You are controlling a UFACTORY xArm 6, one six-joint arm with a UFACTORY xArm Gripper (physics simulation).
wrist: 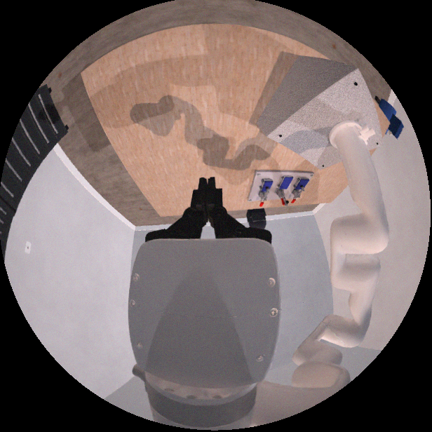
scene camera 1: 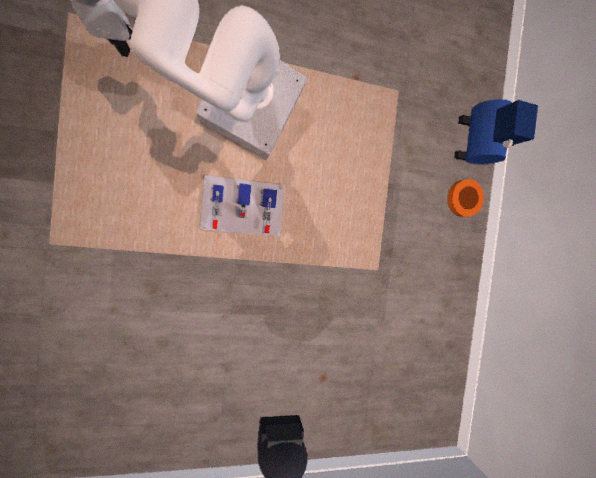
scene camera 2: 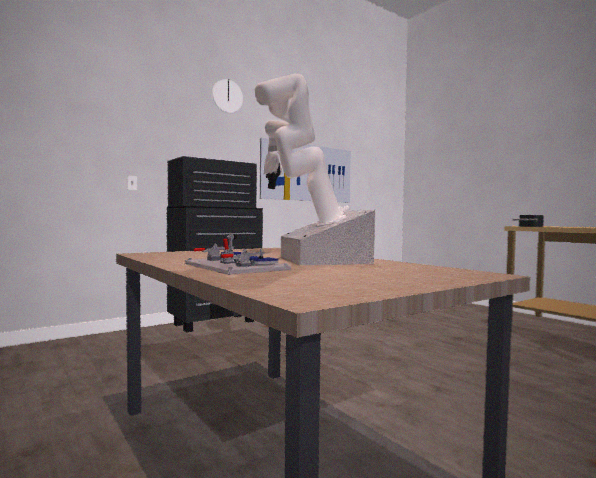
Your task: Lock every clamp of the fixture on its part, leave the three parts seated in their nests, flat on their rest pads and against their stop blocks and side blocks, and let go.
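Places are measured from the arm's base along level axes (x ahead, y left, z up), in millimetres.
Pixels of known places: gripper, between the fingertips: [scene camera 1: 125, 52] [scene camera 2: 271, 188]; arm's base, origin of its link: [scene camera 2: 331, 221].
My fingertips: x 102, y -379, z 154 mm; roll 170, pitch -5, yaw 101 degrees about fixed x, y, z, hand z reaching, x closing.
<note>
Ahead of a thing's pixels: the offset from my fingertips to its top centre. Level surfaces: height alone.
The grey fixture plate {dx +334, dy +434, dz -302 mm} [scene camera 1: 230, 201] [wrist: 254, 193] lies on the table. Three blue parts sit in a row on it: left [scene camera 1: 215, 189], middle [scene camera 1: 244, 194] [wrist: 286, 182] and right [scene camera 1: 265, 198]. The left clamp's red handle {dx +436, dy +339, dz -255 mm} [scene camera 1: 215, 224] and the right clamp's red handle {dx +403, dy +557, dz -260 mm} [scene camera 1: 267, 229] lie outward, with their arms over their parts. The middle clamp's red handle {dx +373, dy +441, dz -217 mm} [scene camera 1: 243, 215] [scene camera 2: 226, 244] stands up, and its arm is raised off the middle part. Seating against pads and blocks is too small to tell. My gripper [scene camera 1: 125, 53] [scene camera 2: 271, 187] [wrist: 208, 186] is shut, empty, high above the table and away from the fixture.
The sloped grey pedestal [scene camera 1: 287, 107] [scene camera 2: 327, 250] [wrist: 320, 120] bears the arm, close behind the fixture on the wooden table {dz -317 mm} [scene camera 1: 345, 200] [scene camera 2: 400, 285]. A dark tool chest [scene camera 2: 215, 185] stands beyond the table. An orange round object [scene camera 1: 452, 198] is on the floor.
</note>
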